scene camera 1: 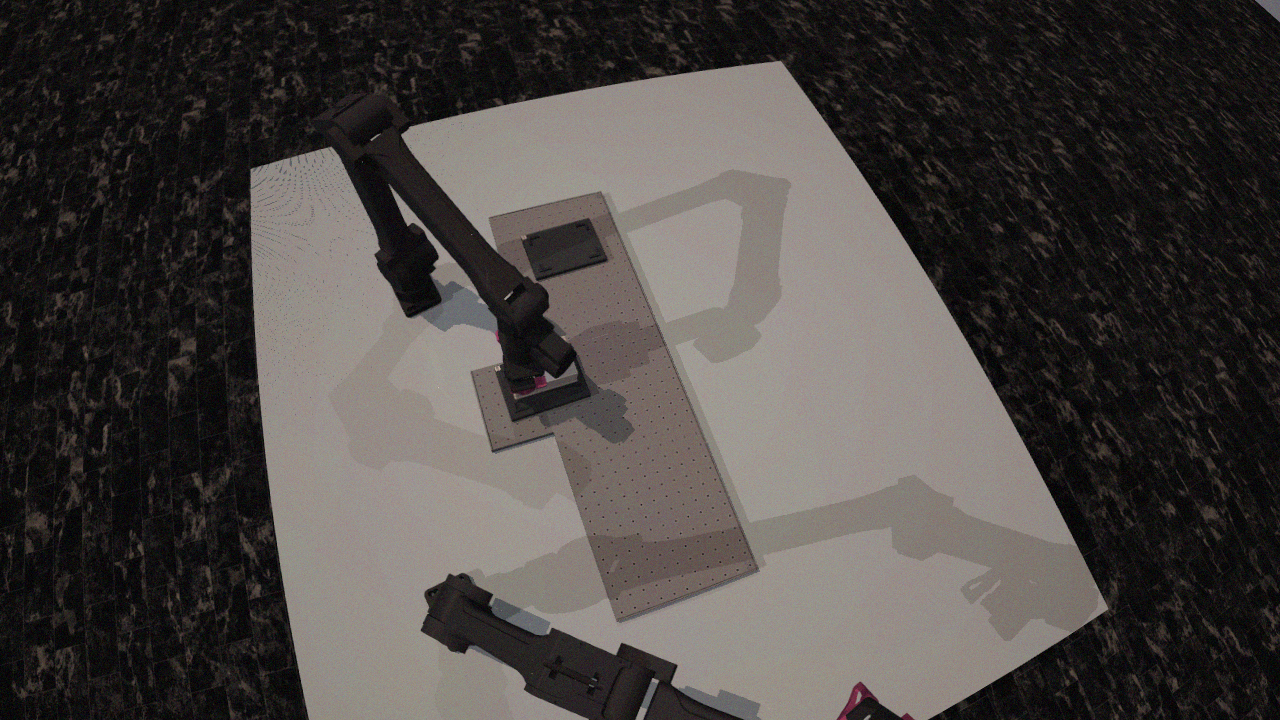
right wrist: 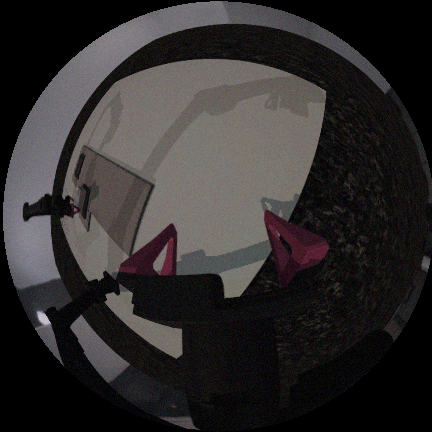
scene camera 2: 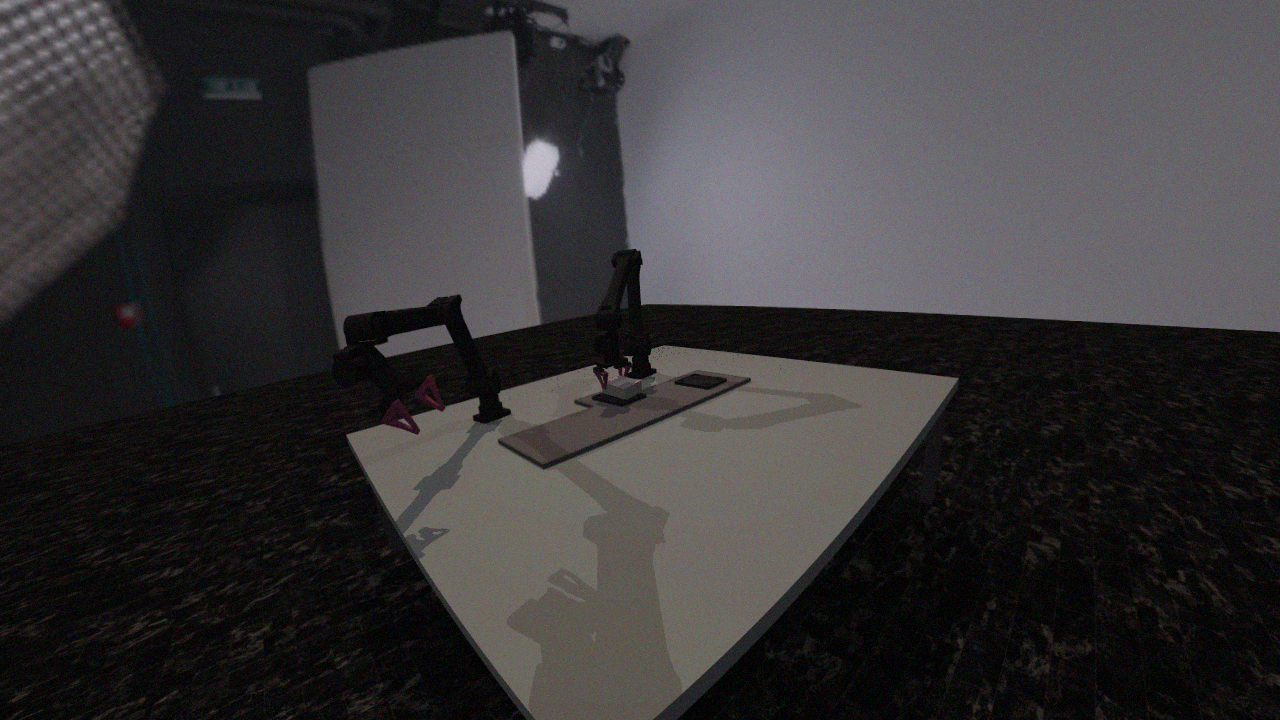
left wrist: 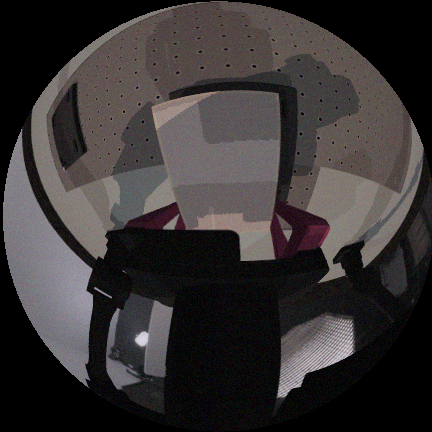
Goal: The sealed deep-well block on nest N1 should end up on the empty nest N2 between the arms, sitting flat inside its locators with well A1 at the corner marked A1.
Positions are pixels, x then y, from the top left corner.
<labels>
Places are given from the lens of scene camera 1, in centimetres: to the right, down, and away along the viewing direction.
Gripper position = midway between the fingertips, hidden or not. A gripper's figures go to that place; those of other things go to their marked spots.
my left gripper (scene camera 1: 519, 374): -23, 3, 122
dark nest (scene camera 1: 521, 408): -23, 9, 121
</labels>
